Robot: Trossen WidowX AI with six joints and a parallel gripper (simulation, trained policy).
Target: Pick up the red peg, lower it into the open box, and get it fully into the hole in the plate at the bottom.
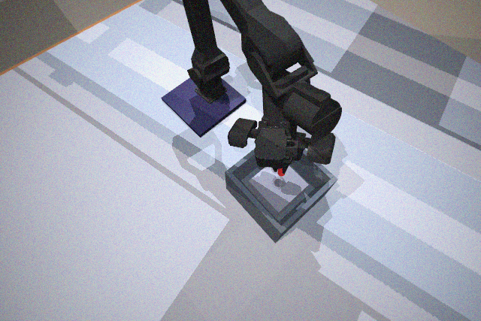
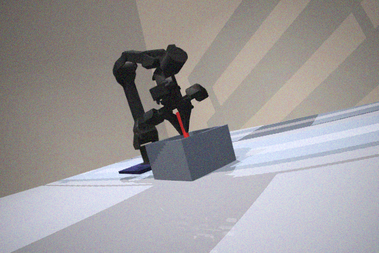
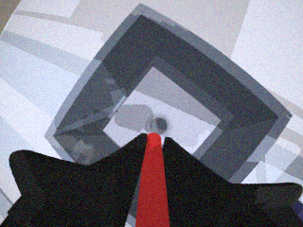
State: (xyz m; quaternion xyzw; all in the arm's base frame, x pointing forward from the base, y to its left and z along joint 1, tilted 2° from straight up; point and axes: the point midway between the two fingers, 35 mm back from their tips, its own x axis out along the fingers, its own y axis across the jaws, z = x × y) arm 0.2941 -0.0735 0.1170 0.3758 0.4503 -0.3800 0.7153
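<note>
Now: gripper tip 10 mm past the red peg, 10 mm to the right of it and 20 mm below it. Also, from my gripper tip: pale plate: 10 mm ahead, 60 mm below; grey box: 10 mm ahead, 80 mm below.
</note>
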